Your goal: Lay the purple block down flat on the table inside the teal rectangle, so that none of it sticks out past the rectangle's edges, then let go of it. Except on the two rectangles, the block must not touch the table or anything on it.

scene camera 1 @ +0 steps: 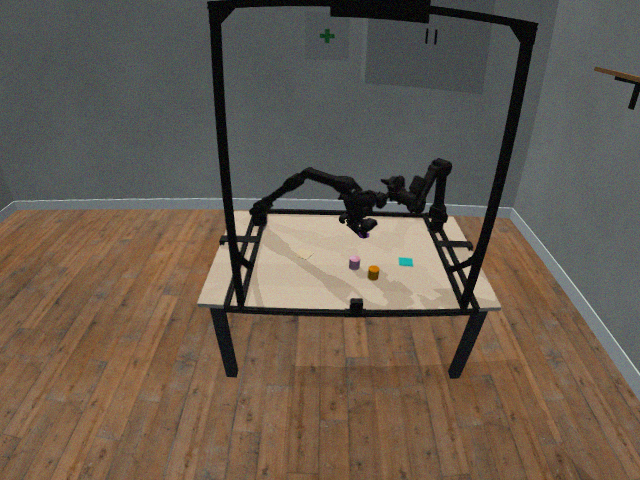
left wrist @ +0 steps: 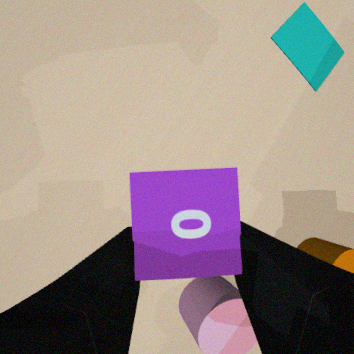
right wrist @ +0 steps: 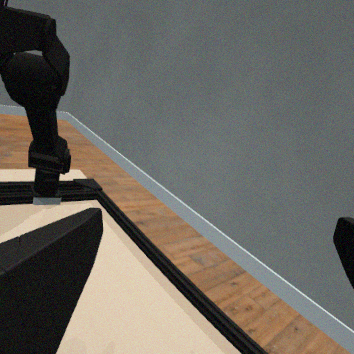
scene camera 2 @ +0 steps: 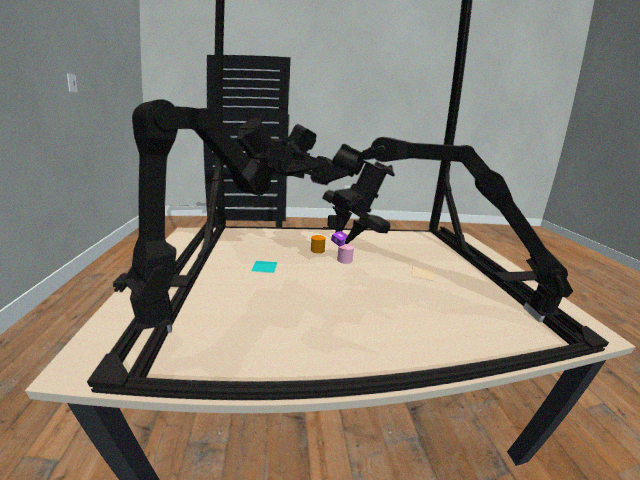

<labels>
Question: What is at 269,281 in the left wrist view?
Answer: My left gripper.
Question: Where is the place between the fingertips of my right gripper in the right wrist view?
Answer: At 222,225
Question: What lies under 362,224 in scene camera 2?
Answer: My left gripper.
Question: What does my left gripper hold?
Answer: A purple block.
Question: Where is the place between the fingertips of my left gripper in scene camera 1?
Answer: At 362,236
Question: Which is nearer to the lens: the purple block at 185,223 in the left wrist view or the pink cylinder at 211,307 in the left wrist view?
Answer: The purple block.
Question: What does the pink cylinder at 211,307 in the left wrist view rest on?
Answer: The table.
</labels>
